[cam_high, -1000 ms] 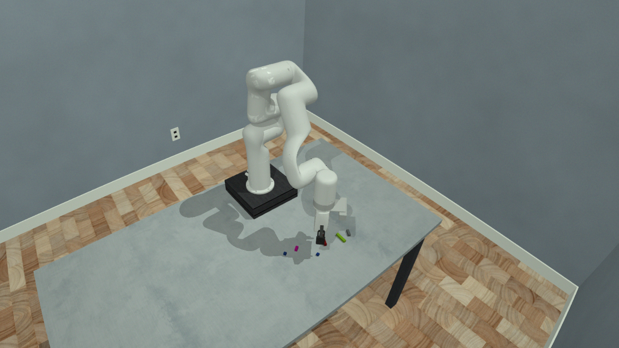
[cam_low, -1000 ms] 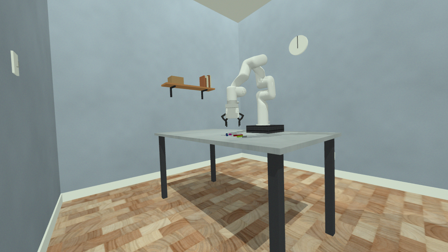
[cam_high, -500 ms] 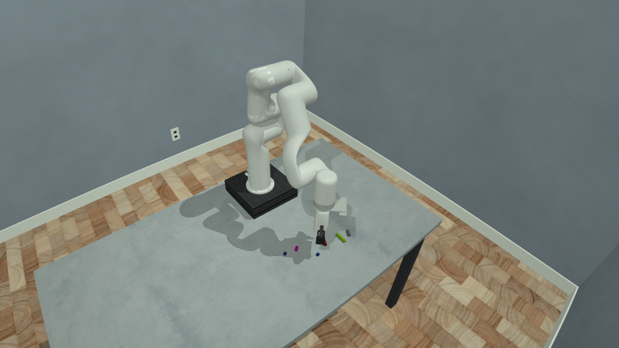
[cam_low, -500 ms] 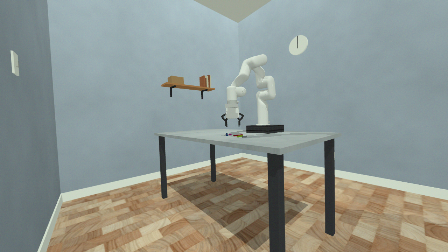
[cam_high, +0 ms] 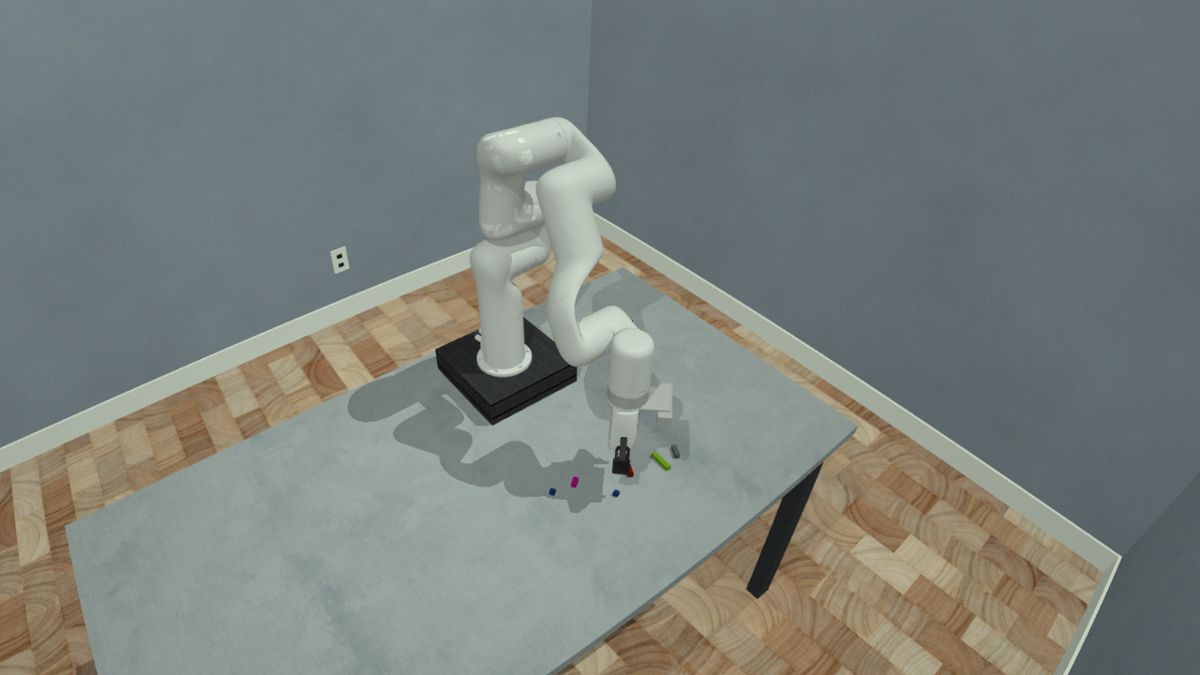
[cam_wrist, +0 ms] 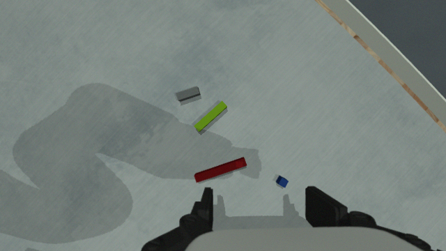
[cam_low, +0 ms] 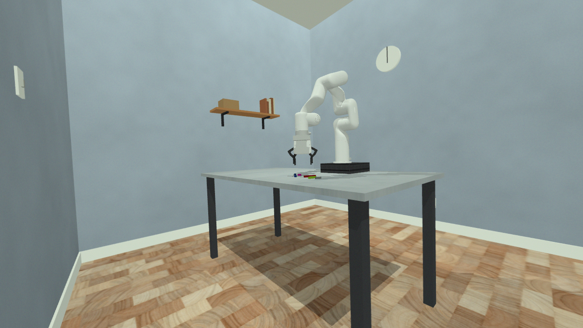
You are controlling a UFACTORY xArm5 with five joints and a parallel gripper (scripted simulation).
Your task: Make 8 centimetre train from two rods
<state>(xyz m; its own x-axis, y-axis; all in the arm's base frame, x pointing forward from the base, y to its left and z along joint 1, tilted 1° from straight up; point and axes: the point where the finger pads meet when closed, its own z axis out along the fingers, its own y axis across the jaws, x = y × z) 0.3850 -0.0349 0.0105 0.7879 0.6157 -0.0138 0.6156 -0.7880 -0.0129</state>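
Right now my hand is 50 mm past the magenta rod, 80 mm to the left of it and 70 mm above it. The rest, counted from my hand: lime rod: 40 mm ahead, 90 mm to the left, 70 mm below; then grey rod: 40 mm ahead, 130 mm to the left, 70 mm below; then red rod: 10 mm behind, 40 mm to the left, 70 mm below.
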